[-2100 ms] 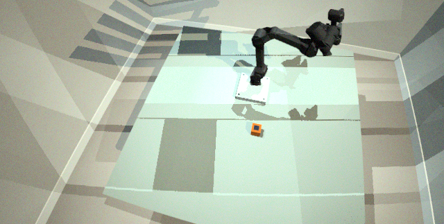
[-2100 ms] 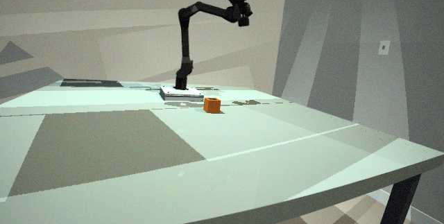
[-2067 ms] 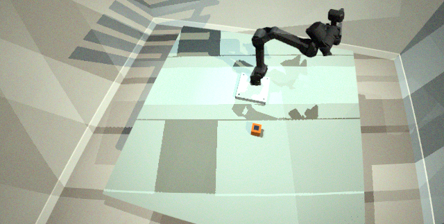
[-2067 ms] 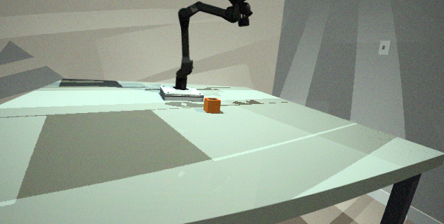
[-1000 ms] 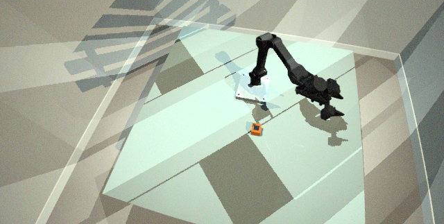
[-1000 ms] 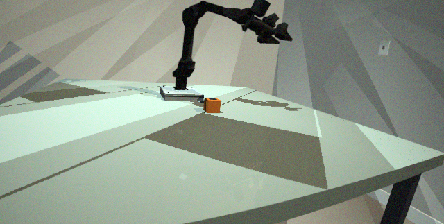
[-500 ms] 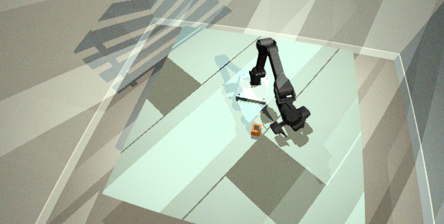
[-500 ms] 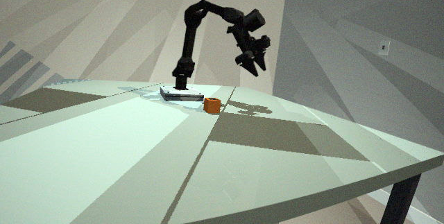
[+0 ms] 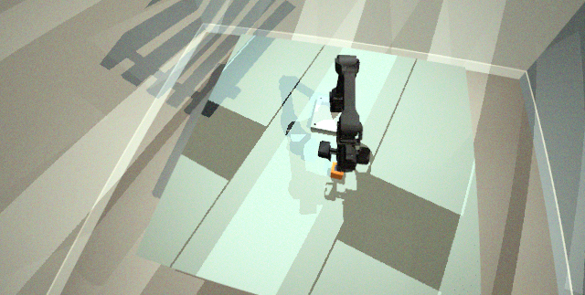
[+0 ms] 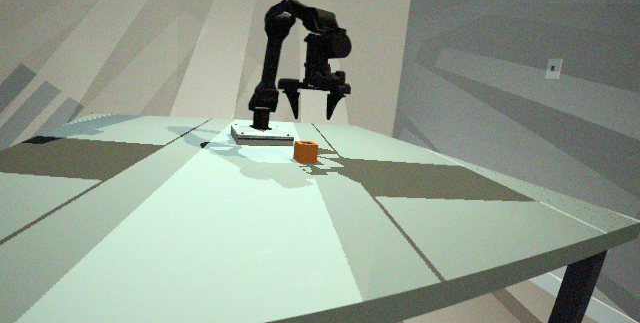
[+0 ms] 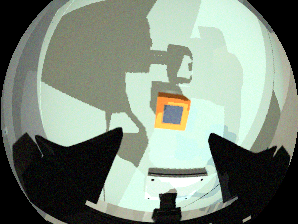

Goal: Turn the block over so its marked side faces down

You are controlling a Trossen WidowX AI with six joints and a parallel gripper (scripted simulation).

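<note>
Now: the orange block 1 cm to the right of my gripper tip and 8 cm below it.
</note>
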